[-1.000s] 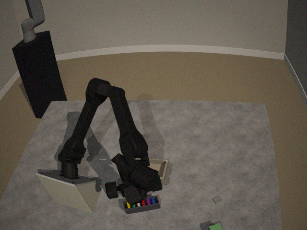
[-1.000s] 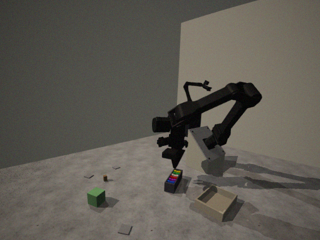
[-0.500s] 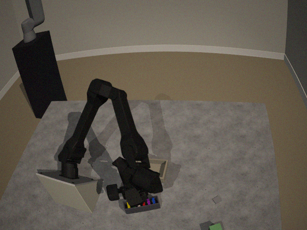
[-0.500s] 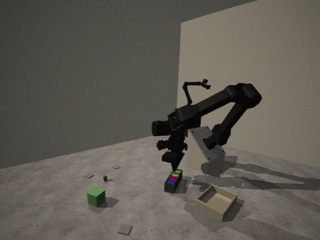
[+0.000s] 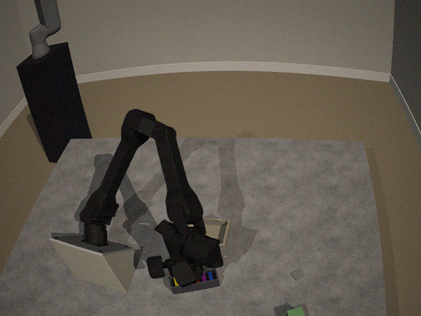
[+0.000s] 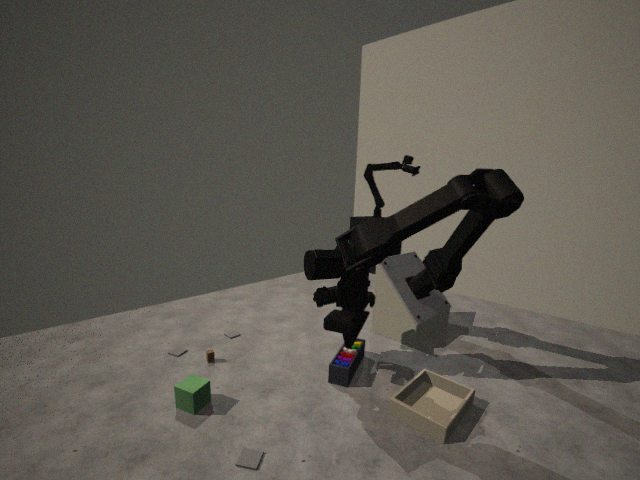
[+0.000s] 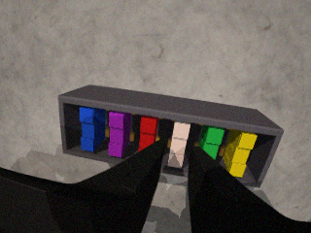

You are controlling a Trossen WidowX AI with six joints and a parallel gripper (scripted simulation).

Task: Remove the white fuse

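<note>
Right now my gripper tip is 20 mm above the white fuse. Round my gripper tip: brown cylinder: 230 mm ahead, 200 mm to the right, 40 mm below; then beige tray: 10 mm behind, 190 mm to the left, 40 mm below; then green cube: 310 mm ahead, 80 mm to the right, 30 mm below.
</note>
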